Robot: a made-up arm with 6 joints. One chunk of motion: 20 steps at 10 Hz.
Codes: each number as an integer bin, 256 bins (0 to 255) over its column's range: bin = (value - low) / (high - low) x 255, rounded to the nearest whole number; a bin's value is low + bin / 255 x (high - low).
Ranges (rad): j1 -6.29..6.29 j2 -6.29..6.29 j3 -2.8..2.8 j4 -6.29..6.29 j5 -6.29..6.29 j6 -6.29..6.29
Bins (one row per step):
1: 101 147 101 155 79 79
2: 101 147 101 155 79 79
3: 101 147 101 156 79 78
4: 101 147 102 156 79 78
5: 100 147 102 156 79 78
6: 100 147 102 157 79 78
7: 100 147 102 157 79 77
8: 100 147 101 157 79 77
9: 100 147 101 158 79 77
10: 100 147 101 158 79 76
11: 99 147 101 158 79 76
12: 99 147 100 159 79 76
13: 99 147 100 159 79 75
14: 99 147 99 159 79 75
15: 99 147 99 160 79 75
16: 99 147 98 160 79 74
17: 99 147 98 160 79 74
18: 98 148 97 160 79 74
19: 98 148 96 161 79 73
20: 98 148 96 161 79 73
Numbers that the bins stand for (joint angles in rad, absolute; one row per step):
1: -1.3073 0.9620 -0.5820 1.3567 -2.3927 -2.3927
2: -1.3073 0.9620 -0.5820 1.3567 -2.3927 -2.3927
3: -1.3073 0.9620 -0.5820 1.4060 -2.3927 -2.4420
4: -1.3073 0.9620 -0.5600 1.4060 -2.3927 -2.4420
5: -1.3567 0.9620 -0.5600 1.4060 -2.3927 -2.4420
6: -1.3567 0.9620 -0.5600 1.4553 -2.3927 -2.4420
7: -1.3567 0.9620 -0.5600 1.4553 -2.3927 -2.4913
8: -1.3567 0.9620 -0.5820 1.4553 -2.3927 -2.4913
9: -1.3567 0.9620 -0.5820 1.5047 -2.3927 -2.4913
10: -1.3567 0.9620 -0.5820 1.5047 -2.3927 -2.5407
11: -1.4060 0.9620 -0.5820 1.5047 -2.3927 -2.5407
12: -1.4060 0.9620 -0.6039 1.5540 -2.3927 -2.5407
13: -1.4060 0.9620 -0.6039 1.5540 -2.3927 -2.5900
14: -1.4060 0.9620 -0.6259 1.5540 -2.3927 -2.5900
15: -1.4060 0.9620 -0.6259 1.6033 -2.3927 -2.5900
16: -1.4060 0.9620 -0.6478 1.6033 -2.3927 -2.6393
17: -1.4060 0.9620 -0.6478 1.6033 -2.3927 -2.6393
18: -1.4553 1.0113 -0.6698 1.6033 -2.3927 -2.6393
19: -1.4553 1.0113 -0.6918 1.6527 -2.3927 -2.6887
20: -1.4553 1.0113 -0.6918 1.6527 -2.3927 -2.6887

